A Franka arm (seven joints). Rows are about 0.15 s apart.
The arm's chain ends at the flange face. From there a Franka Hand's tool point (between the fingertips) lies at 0.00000 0.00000 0.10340 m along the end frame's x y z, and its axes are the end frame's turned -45 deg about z.
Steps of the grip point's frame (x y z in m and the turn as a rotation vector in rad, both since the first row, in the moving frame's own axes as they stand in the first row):
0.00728, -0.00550, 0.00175, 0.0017, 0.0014, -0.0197
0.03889, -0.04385, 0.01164, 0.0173, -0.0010, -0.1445
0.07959, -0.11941, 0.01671, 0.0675, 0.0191, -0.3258
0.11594, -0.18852, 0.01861, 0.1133, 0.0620, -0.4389
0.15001, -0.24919, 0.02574, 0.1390, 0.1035, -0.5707
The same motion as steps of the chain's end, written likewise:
0.00128, -0.00881, 0.00175, 0.0022, -0.0002, -0.0197
-0.00209, -0.05741, 0.01166, 0.0115, -0.0129, -0.1445
-0.02366, -0.13507, 0.01696, 0.0612, -0.0342, -0.3258
-0.04494, -0.20372, 0.01946, 0.1240, -0.0363, -0.4389
-0.06278, -0.26630, 0.02725, 0.1715, -0.0251, -0.5707

